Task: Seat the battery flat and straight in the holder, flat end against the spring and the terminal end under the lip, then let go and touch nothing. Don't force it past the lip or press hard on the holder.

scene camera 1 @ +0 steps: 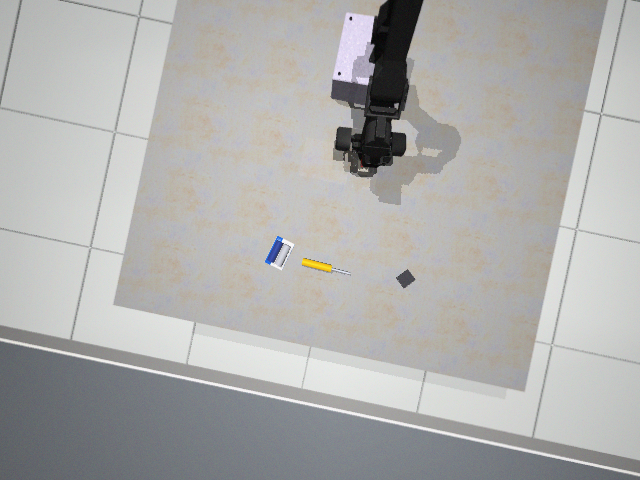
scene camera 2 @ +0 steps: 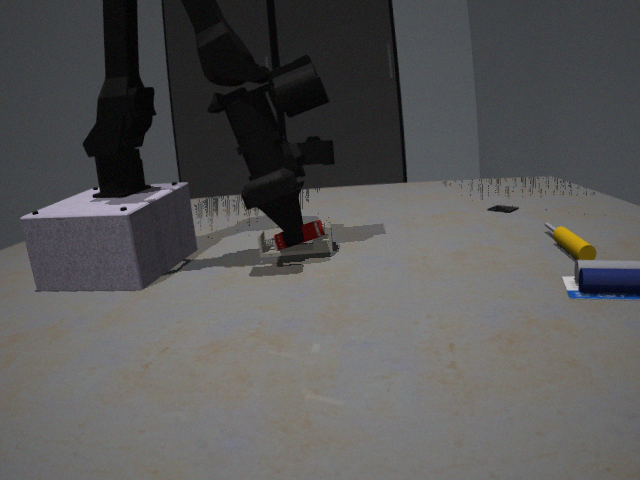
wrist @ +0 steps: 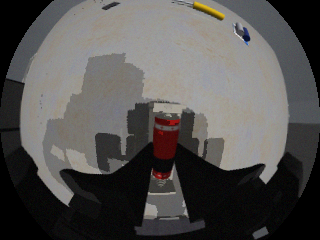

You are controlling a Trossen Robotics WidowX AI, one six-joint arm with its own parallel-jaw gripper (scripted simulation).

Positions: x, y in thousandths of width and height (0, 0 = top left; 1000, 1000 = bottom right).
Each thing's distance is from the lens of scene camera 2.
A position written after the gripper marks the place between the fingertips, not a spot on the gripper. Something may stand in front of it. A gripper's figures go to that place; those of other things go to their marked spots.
gripper (scene camera 2: 471, 501): 0.60 m
yellow-handled screwdriver (scene camera 2: 899, 511): 0.54 m
